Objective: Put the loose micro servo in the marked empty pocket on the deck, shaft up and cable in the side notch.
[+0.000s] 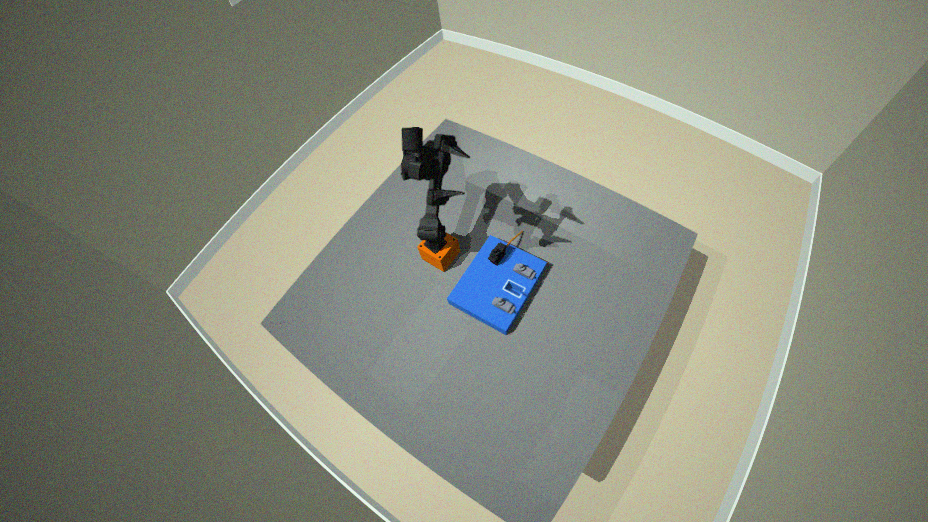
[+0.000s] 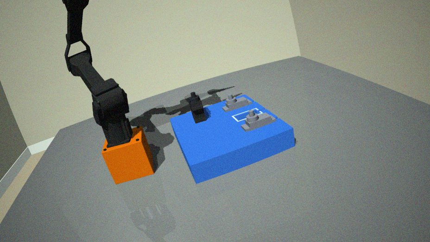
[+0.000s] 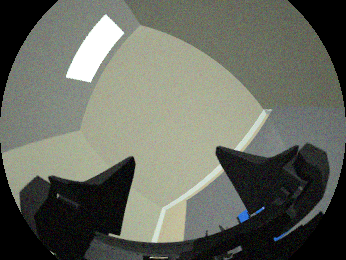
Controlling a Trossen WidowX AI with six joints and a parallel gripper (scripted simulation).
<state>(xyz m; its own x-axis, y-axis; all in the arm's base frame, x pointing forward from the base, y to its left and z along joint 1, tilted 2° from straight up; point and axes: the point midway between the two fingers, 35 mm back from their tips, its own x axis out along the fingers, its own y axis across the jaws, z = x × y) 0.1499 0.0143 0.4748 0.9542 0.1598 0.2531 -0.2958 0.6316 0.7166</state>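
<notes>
The blue deck is 30 mm ahead of my gripper tip and 550 mm below it.
</notes>
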